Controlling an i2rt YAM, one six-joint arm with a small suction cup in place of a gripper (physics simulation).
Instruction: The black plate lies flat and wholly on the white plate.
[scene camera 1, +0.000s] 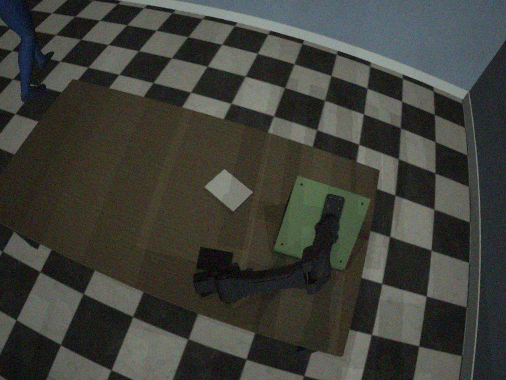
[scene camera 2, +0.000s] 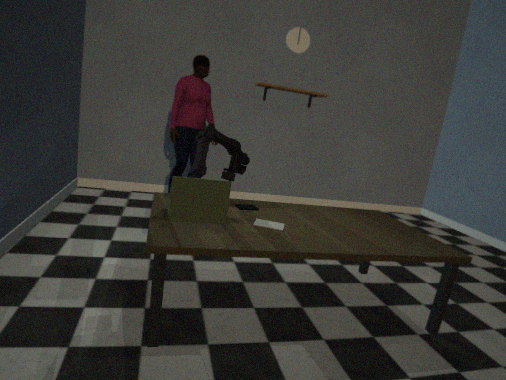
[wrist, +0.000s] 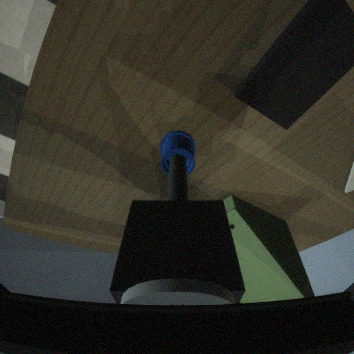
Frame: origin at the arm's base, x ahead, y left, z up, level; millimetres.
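Where they show: end effector, tool point: (wrist: 177, 146); arm's base, origin of the base link: (scene camera 1: 329, 221) (scene camera 2: 194, 190).
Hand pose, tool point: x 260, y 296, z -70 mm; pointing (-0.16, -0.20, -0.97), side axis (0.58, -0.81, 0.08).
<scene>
Each offset is from my tool point to the top centre of the thing. Level surfaces: height alone.
The black plate {84 mm right, 114 mm ahead, 61 mm down} (scene camera 1: 215, 257) (scene camera 2: 247, 206) (wrist: 306, 65) lies flat on the table, apart from the white plate; the arm covers its lower edge in scene camera 1. The white plate {396 mm right, 145 mm ahead, 65 mm down} (scene camera 1: 229, 190) (scene camera 2: 269, 224) lies flat on the table with its top bare; a sliver of the white plate (wrist: 351, 179) shows at the right edge of the wrist view. My suction cup (wrist: 178, 151), blue, is open and holds nothing. It hangs above the wooden table, beside the black plate. The cup itself is hidden under the arm in scene camera 1 and cannot be made out in scene camera 2.
A green block (scene camera 1: 295, 215) (scene camera 2: 200, 200) (wrist: 252, 260) stands at one end of the table {71 mm down} (scene camera 1: 125, 175) (scene camera 2: 340, 235), with the arm's base over it. A person in a pink top (scene camera 2: 192, 102) stands behind the table. A person's blue legs (scene camera 1: 27, 55) show beyond the far corner in scene camera 1.
</scene>
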